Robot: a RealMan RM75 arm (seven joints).
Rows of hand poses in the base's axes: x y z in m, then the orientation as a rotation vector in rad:
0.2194 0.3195 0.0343 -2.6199 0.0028 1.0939
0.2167 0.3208 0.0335 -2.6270 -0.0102 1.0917
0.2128 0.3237 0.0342 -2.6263 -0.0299 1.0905
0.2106 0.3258 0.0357 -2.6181 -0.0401 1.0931
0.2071 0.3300 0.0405 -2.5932 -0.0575 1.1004
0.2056 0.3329 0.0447 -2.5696 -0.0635 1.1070
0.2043 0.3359 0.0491 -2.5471 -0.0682 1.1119
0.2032 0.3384 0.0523 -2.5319 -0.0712 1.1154
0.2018 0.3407 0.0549 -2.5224 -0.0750 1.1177
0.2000 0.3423 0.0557 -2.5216 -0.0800 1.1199
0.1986 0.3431 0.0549 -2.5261 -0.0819 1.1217
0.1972 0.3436 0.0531 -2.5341 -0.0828 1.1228
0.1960 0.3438 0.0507 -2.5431 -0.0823 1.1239
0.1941 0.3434 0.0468 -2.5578 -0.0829 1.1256
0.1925 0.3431 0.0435 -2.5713 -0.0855 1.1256
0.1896 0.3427 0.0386 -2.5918 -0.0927 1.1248
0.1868 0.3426 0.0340 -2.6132 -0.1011 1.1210
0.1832 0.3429 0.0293 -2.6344 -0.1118 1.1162
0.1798 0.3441 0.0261 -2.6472 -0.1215 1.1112
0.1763 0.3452 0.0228 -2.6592 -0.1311 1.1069
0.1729 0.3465 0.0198 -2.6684 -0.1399 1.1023
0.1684 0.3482 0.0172 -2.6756 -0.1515 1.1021
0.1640 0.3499 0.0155 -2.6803 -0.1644 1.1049
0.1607 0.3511 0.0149 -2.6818 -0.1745 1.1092
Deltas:
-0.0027 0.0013 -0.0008 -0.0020 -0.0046 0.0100
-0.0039 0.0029 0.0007 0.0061 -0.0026 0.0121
-0.0022 0.0021 0.0015 0.0089 0.0028 0.0046
-0.0035 0.0042 0.0048 0.0236 0.0097 0.0053
-0.0015 0.0029 0.0042 0.0197 0.0103 -0.0016
-0.0013 0.0030 0.0044 0.0189 0.0091 -0.0025
-0.0011 0.0025 0.0032 0.0127 0.0064 -0.0017
-0.0014 0.0023 0.0026 0.0084 0.0038 0.0002
-0.0018 0.0016 0.0008 0.0012 0.0009 0.0036
-0.0014 0.0008 -0.0008 -0.0040 -0.0005 0.0031
-0.0014 0.0005 -0.0018 -0.0070 -0.0019 0.0033
-0.0012 0.0002 -0.0024 -0.0082 -0.0020 0.0027
-0.0019 -0.0004 -0.0039 -0.0130 -0.0035 0.0053
-0.0016 -0.0003 -0.0033 -0.0109 -0.0044 0.0058
-0.0029 -0.0004 -0.0049 -0.0155 -0.0075 0.0106
-0.0028 -0.0001 -0.0046 -0.0150 -0.0097 0.0109
-0.0036 0.0003 -0.0047 -0.0140 -0.0104 0.0121
-0.0034 0.0012 -0.0032 -0.0070 -0.0078 0.0089
-0.0035 0.0011 -0.0033 -0.0067 -0.0071 0.0087
-0.0034 0.0013 -0.0030 -0.0044 -0.0064 0.0073
-0.0045 0.0017 -0.0026 -0.0036 -0.0033 0.0095
-0.0044 0.0017 -0.0017 -0.0023 -0.0008 0.0103
-0.0033 0.0012 -0.0006 -0.0007 0.0013 0.0079

